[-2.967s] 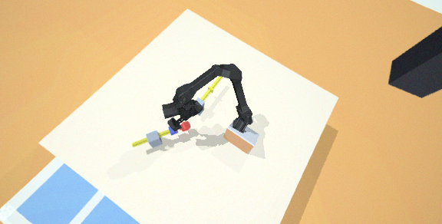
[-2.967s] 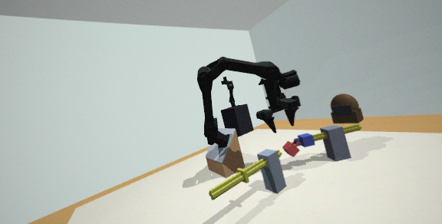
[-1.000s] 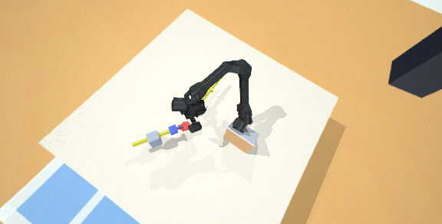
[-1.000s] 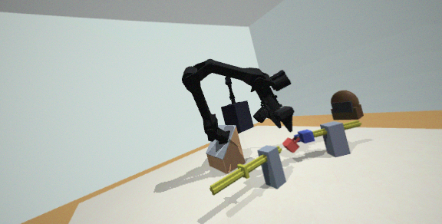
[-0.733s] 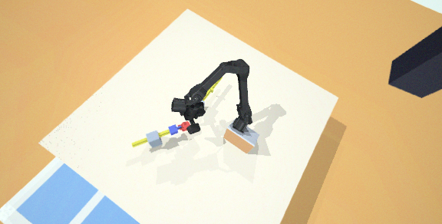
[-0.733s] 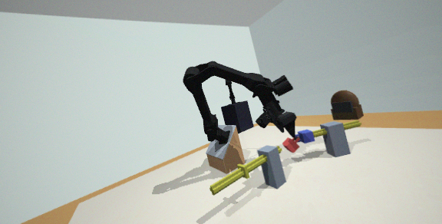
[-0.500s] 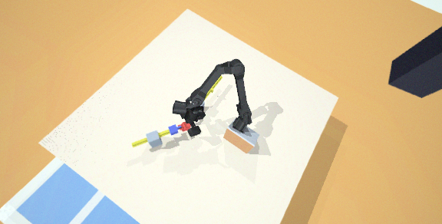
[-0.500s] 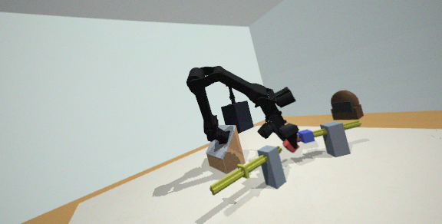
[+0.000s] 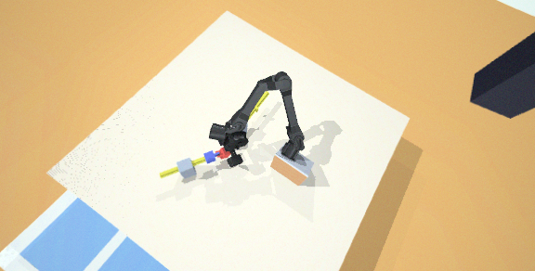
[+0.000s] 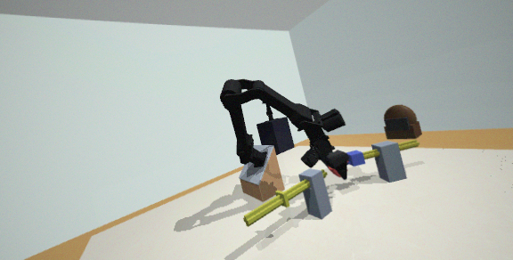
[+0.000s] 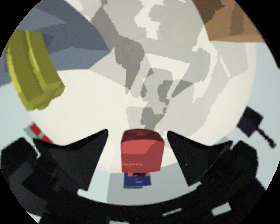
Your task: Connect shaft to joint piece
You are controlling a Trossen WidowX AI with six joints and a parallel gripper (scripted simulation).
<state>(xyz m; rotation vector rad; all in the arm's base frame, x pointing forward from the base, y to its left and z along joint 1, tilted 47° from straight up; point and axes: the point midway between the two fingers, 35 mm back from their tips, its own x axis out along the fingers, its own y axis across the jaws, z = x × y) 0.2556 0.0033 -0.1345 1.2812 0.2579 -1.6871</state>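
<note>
Right now the red square joint piece is 3 cm above my gripper tip and 1 cm to the left of it.
</note>
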